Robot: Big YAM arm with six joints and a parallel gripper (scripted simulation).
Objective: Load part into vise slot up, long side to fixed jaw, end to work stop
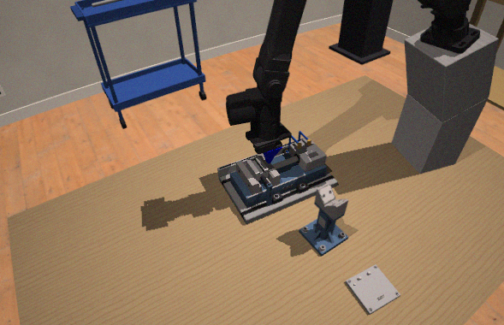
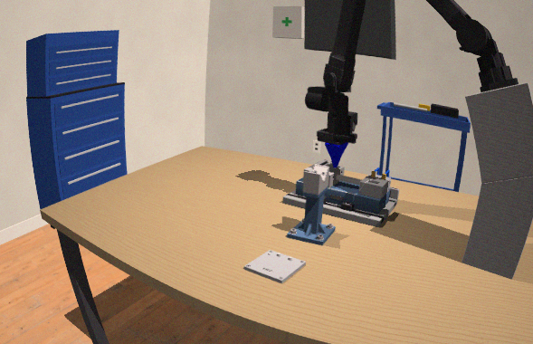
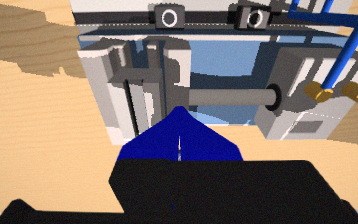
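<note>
My gripper is now 3 cm short of the part and 1 cm above it. Also, from my hand: moving jaw: 3 cm below; work stop rod: 4 cm to the left, 4 cm ahead, 2 cm below; cylinder rod: 5 cm behind, 3 cm below, 1 cm to the left.
</note>
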